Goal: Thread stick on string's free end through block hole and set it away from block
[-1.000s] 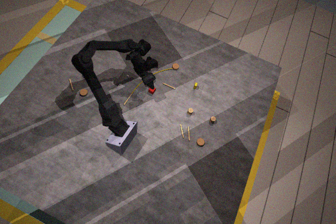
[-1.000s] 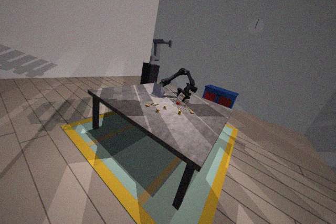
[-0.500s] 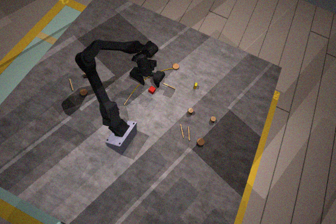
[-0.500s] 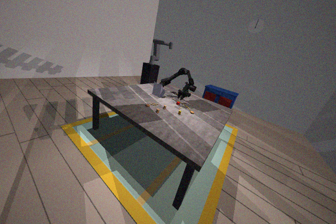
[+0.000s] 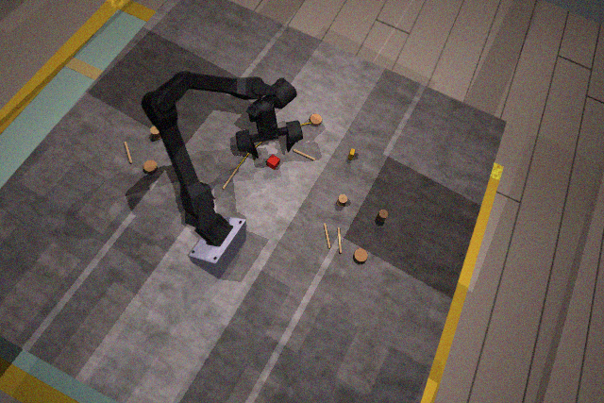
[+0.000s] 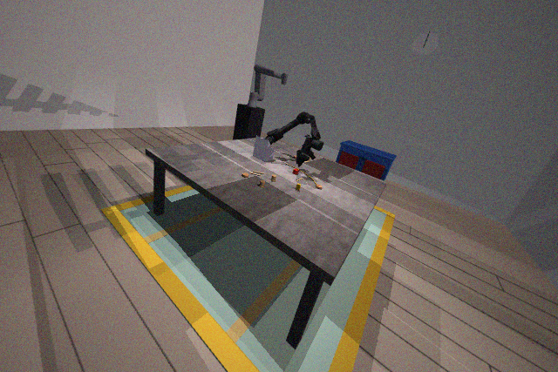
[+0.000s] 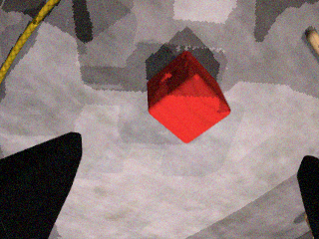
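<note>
Right now my gripper tip is 5 cm above the red block. Also, from my gripper tip: round wooden block 25 cm to the right, 5 cm below; then yellow block 20 cm to the right, 15 cm ahead, 4 cm below; then round wooden button 21 cm ahead, 6 cm below, 4 cm to the right.
</note>
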